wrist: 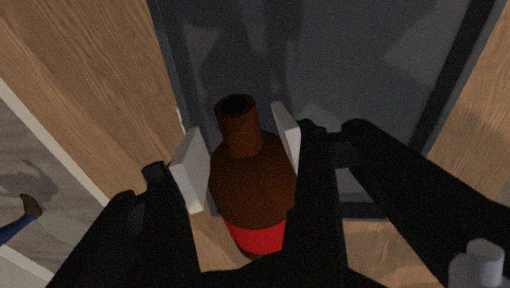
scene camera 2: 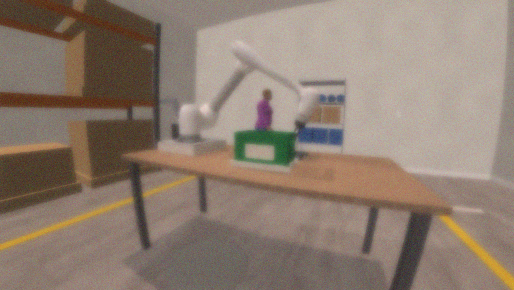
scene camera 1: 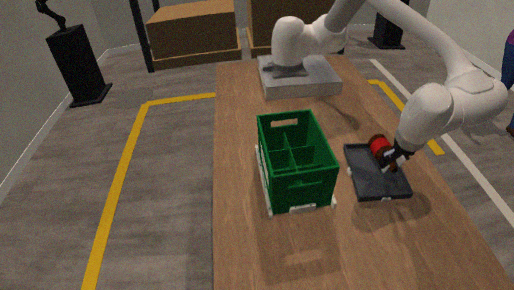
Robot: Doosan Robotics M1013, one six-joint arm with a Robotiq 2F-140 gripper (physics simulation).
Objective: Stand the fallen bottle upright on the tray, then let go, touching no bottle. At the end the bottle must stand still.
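Places are measured from the arm's base along level axes (x ahead, y left, z up), in metres.
Where they show: gripper, fingertip midpoint: (wrist: pixel 239 132) (scene camera 1: pixel 390 166); arm's base, origin of the base link: (scene camera 2: pixel 190 141) (scene camera 1: pixel 287 69).
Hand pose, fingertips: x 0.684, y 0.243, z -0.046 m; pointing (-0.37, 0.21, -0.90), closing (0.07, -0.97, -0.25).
Each offset is from my fingertips to the top centre of the thing. "spot": to the spot under its first point.
The fallen bottle {dx -0.040, dy -0.006, dz +0.054 m} (scene camera 1: pixel 380 145) (wrist: pixel 252 187), brown with a red label, lies with its base towards the tray's far edge in scene view 1. Its open neck points towards the tray's middle. The dark tray {spot: dx +0.049, dy -0.100, dz -0.021 m} (scene camera 1: pixel 369 184) (wrist: pixel 350 65) lies on the table beside the green crate. My gripper (scene camera 1: pixel 392 165) (wrist: pixel 239 132) is shut on the bottle, with one pale pad on each side of its shoulder just below the neck. The fingers hide part of the bottle in both views. In scene view 2 the bottle cannot be made out behind the crate.
A green crate {dx -0.033, dy -0.354, dz +0.149 m} (scene camera 1: pixel 305 172) (scene camera 2: pixel 265 147) with compartments stands left of the tray in scene view 1, on a white locating frame. The arm's grey base plate (scene camera 1: pixel 302 82) (scene camera 2: pixel 192 145) is at the table's far end. A person (scene camera 2: pixel 264 111) stands beyond the table.
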